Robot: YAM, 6 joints.
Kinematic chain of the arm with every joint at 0, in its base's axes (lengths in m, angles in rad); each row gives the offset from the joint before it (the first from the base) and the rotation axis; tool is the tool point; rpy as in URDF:
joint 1: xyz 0 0 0.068 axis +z
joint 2: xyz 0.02 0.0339 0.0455 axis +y
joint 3: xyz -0.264 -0.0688 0 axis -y
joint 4: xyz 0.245 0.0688 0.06 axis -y
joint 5: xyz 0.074 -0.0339 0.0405 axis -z
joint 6: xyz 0.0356 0 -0.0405 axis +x
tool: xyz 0 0 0 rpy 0 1.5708 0
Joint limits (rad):
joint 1: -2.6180..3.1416
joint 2: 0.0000..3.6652
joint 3: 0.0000..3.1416
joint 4: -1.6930..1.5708
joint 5: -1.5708..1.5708
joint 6: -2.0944..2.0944
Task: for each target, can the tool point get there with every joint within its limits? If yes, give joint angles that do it. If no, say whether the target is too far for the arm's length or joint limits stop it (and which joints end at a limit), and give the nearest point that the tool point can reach.
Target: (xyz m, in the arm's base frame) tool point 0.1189 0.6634 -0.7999
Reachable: no: too far | nearest point 0.0744 0.4150 -0.3363 | short by 0.528 m
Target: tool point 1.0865 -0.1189 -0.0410
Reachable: no: too far | nearest point 0.6357 -0.0696 0.0243 | short by 0.458 m
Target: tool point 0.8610 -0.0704 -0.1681
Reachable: no: too far | nearest point 0.6116 -0.0500 -0.0846 | short by 0.264 m
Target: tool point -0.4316 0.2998 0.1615
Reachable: yes | joints 2.4728 2.7855 2.7222 -1.4088 -1.1414 1.0952
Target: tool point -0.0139 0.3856 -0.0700
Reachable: yes | joints 1.5741 2.5595 1.1884 0.1595 -0.3640 -1.1486
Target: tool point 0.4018 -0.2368 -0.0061
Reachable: yes | joints -0.5015 2.8061 2.1363 -1.2099 0.4186 -1.6883
